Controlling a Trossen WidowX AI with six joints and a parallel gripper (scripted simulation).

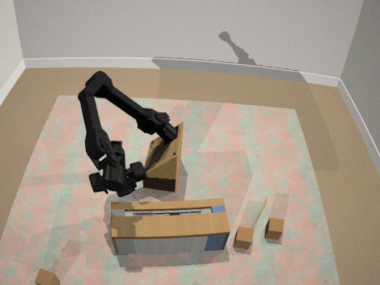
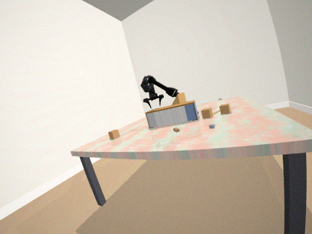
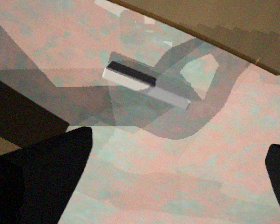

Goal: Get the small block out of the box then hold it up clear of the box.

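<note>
Right now my gripper tip is 50 mm short of the wooden box, 170 mm to the right of it and 80 mm above it. Also, from my gripper tip: grey piece (330 mm ahead, 500 mm to the left, 130 mm below); then thin stick (30 mm behind, 510 mm to the left, 130 mm below).
</note>
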